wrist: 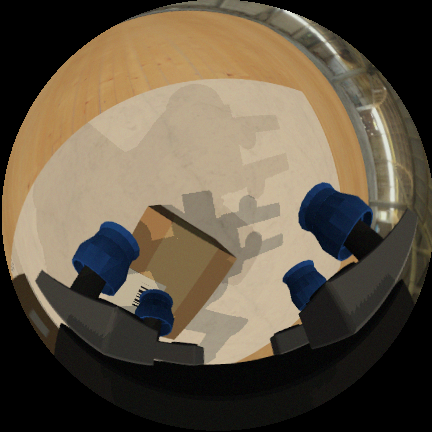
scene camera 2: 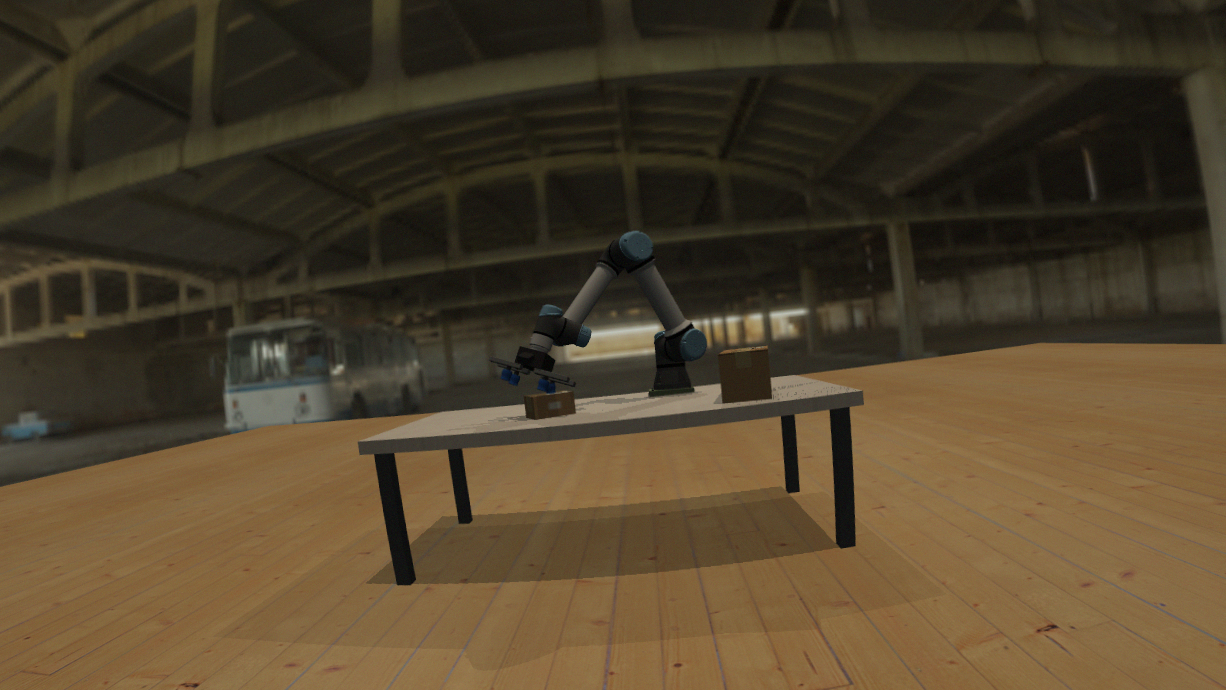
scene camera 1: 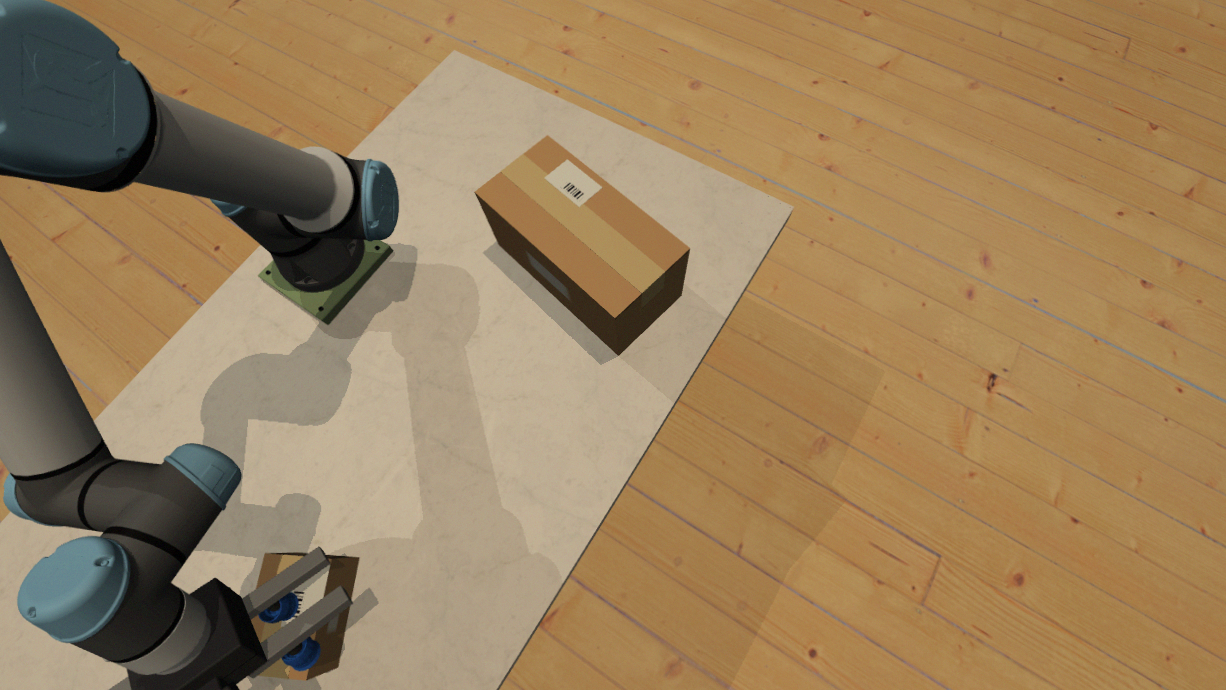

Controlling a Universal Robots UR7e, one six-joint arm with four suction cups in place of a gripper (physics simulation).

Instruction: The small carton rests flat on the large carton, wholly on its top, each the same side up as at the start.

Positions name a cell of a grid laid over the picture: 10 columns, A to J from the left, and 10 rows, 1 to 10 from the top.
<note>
The suction head (scene camera 1: C10) is stuck to a small carton (scene camera 1: C9), which still rests on the table. The table carries a large carton (scene camera 1: F4).
The small carton is seen too in the wrist view (wrist: E6) and in scene camera 2 (scene camera 2: E6). The large carton is seen too in scene camera 2 (scene camera 2: G6). The suction head shows as well in the wrist view (wrist: H5).
</note>
